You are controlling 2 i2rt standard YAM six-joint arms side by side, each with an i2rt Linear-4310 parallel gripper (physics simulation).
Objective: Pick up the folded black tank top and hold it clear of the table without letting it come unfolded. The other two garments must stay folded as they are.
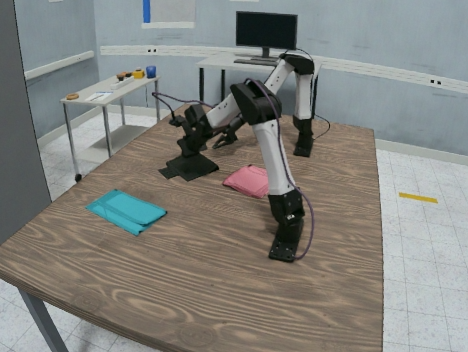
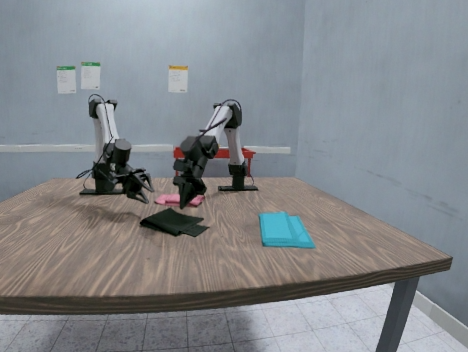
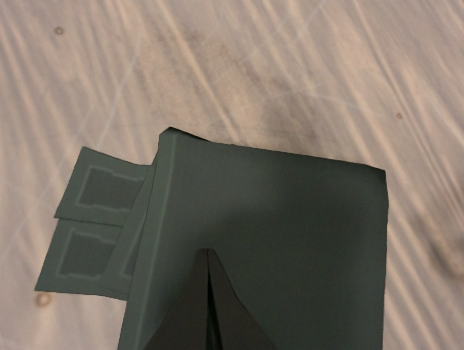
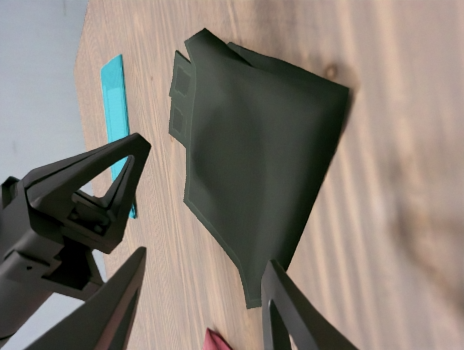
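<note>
The folded black tank top [image 1: 192, 170] [image 2: 170, 222] [image 3: 300, 215] [image 4: 250, 135] lies on the table [image 1: 200, 290] [image 2: 100, 270], its two straps sticking out at one side. My left gripper [image 1: 189, 151] [image 2: 182, 205] [image 3: 204, 258] [image 4: 144, 138] is shut and empty, pointing down above the tank top. My right gripper [image 1: 216, 145] [image 2: 149, 196] [image 4: 207, 263] is open and empty, low beside the tank top. The teal garment [image 1: 125, 210] [image 2: 280, 230] [image 4: 115, 105] and the pink garment [image 1: 245, 181] [image 2: 169, 200] [image 4: 215, 341] lie folded on the table.
The two hands are close together over the table's middle. The pink garment lies near the left arm's forearm. A desk with a monitor [image 1: 266, 31] and a white cart [image 1: 111, 89] stand beyond the table. A red cart [image 2: 248, 151] stands behind the arms.
</note>
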